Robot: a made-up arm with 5 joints.
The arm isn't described. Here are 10 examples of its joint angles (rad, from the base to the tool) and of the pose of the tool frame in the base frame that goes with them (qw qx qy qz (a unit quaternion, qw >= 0); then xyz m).
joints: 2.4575 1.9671 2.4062 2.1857 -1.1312
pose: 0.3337 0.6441 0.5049 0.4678 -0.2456 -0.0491 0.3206
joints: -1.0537 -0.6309 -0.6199 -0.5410 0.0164
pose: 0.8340 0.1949 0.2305 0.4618 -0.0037 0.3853 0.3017
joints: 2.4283 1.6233 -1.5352 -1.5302 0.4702
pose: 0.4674 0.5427 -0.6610 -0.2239 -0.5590 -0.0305 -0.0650
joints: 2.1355 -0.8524 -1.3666 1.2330 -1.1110
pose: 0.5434 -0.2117 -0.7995 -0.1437 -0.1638 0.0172 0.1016
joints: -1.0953 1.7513 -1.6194 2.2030 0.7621
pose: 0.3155 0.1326 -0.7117 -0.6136 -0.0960 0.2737 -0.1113
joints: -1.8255 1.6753 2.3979 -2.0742 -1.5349
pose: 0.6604 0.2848 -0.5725 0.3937 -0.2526 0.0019 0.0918
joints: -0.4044 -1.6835 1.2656 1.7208 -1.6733
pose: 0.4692 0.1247 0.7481 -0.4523 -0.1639 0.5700 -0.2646
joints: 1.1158 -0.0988 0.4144 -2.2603 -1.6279
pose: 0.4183 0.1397 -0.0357 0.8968 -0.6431 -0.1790 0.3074
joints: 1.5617 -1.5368 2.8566 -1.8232 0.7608
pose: 0.4519 0.4587 0.2920 0.7072 -0.1951 -0.3133 -0.0553
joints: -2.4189 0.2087 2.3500 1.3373 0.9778
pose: 0.1243 -0.7691 -0.0127 -0.6269 0.3029 0.2075 0.0180
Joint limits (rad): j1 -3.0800..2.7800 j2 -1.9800..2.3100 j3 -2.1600..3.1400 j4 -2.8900..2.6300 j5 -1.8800..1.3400
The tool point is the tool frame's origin. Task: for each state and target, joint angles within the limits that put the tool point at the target. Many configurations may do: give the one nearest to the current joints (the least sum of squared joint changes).
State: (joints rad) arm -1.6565 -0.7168 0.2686 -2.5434 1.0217
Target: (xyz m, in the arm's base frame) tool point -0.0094 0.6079 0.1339
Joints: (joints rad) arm -1.1771 -0.1400 0.4179 -2.3104 0.9546
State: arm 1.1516 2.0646 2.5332 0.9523 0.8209
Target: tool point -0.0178 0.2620 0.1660
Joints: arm 0.6511 2.1774 2.9107 0.7365 0.8918
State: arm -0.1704 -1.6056 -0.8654 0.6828 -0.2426
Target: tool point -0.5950 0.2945 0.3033
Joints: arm 0.3071 -1.3308 -0.1974 0.0210 -0.5235
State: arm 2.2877 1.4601 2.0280 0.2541 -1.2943
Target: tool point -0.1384 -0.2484 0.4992
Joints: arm 2.6791 0.9733 1.9810 0.8406 -1.1077
